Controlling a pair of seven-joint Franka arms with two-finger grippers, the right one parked.
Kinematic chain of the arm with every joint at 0, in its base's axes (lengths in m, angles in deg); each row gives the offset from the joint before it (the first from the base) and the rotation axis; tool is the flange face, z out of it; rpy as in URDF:
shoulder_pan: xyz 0 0 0.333 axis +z
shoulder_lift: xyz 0 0 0 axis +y
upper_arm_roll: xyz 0 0 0.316 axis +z
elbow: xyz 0.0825 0 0 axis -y
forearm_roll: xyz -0.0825 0 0.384 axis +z
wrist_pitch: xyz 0 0 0 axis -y
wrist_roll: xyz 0.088 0 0 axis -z
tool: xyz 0 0 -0.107 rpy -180 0 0
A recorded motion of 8 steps. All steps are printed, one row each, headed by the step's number.
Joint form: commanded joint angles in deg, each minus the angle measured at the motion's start. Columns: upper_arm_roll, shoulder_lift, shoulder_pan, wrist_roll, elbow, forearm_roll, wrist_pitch.
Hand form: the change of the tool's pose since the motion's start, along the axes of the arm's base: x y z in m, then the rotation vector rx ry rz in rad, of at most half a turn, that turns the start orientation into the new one. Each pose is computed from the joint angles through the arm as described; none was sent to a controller.
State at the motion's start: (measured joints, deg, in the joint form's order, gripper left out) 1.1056 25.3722 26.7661 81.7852 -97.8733 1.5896 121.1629
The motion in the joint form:
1: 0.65 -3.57 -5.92 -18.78 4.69 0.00 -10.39
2: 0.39 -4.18 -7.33 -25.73 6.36 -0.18 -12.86
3: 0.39 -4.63 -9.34 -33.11 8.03 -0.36 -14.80
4: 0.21 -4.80 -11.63 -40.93 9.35 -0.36 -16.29
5: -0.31 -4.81 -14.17 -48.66 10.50 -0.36 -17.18
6: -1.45 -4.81 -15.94 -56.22 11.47 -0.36 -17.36
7: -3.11 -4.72 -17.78 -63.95 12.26 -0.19 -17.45
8: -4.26 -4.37 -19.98 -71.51 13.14 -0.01 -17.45
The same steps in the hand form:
1: 0.0227 -0.0566 0.0637 0.0104 0.0328 0.2395
2: 0.0297 -0.0742 0.0808 0.0137 0.0336 0.3341
3: 0.0383 -0.0959 0.0968 0.0202 0.0284 0.4295
4: 0.0473 -0.1225 0.1075 0.0284 0.0263 0.5234
5: 0.0576 -0.1554 0.1158 0.0340 0.0191 0.6055
6: 0.0663 -0.1862 0.1235 0.0330 0.0035 0.6880
7: 0.0742 -0.2231 0.1290 0.0298 -0.0081 0.7630
8: 0.0808 -0.2593 0.1324 0.0279 -0.0179 0.8372

